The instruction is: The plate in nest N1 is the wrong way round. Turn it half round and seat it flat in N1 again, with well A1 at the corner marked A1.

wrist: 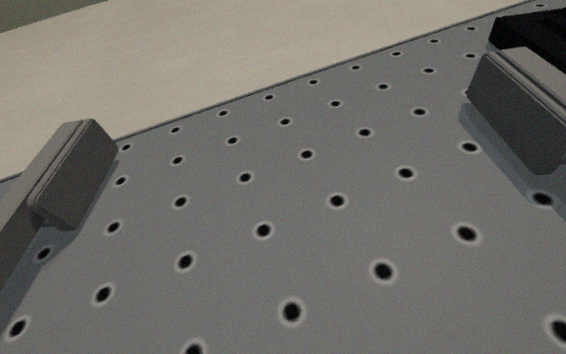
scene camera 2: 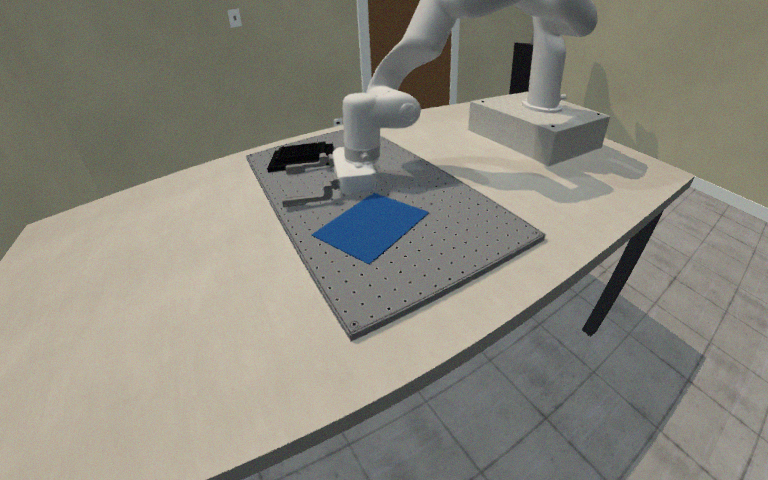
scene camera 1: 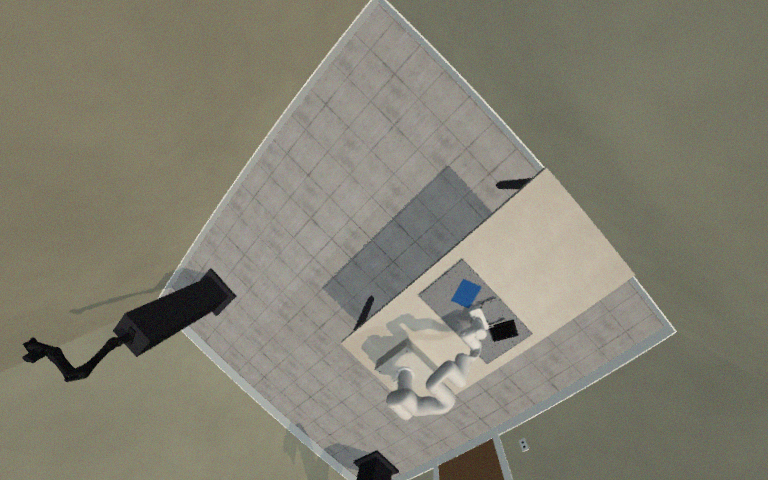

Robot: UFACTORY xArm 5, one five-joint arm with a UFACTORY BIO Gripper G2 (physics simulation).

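A low black block [scene camera 1: 503, 330] [scene camera 2: 300, 153] [wrist: 535, 37] lies at the far end of the grey board. It looks like the nest, but I cannot tell a plate apart from it, nor read N1, A1 or any wells. My gripper [scene camera 1: 502, 310] [scene camera 2: 287, 186] [wrist: 297, 145] is open and empty, low over the perforated board, between the black block and the blue sheet. One finger is close to the block's near side; in the wrist view this right finger partly covers the block. The other finger is on the side of the blue sheet.
A flat blue sheet [scene camera 1: 466, 293] [scene camera 2: 370, 226] lies on the grey perforated board [scene camera 1: 523, 331] [scene camera 2: 453, 243] [wrist: 320, 260], on the near side of the gripper in scene camera 2. The arm's grey base block [scene camera 2: 509, 127] stands on the pale table [scene camera 1: 555, 237] [scene camera 2: 169, 311] beyond the board.
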